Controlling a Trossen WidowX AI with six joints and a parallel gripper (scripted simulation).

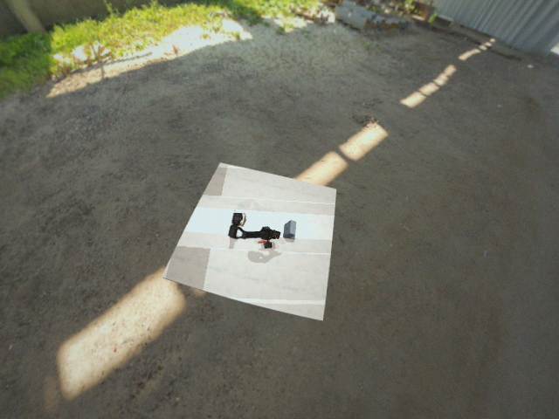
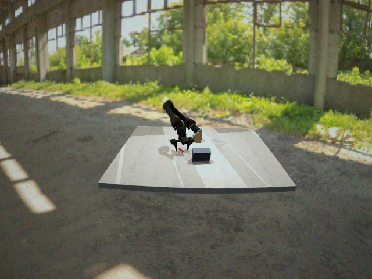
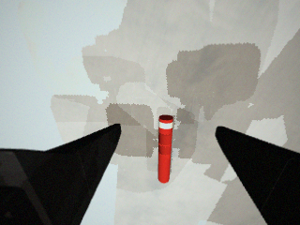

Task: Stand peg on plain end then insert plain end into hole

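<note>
My gripper tip is 1 cm past the red peg and 1 cm above it. From my gripper tip the other things lie so: sloped panel (18 cm ahead, 13 cm to the left, 3 cm above).
</note>
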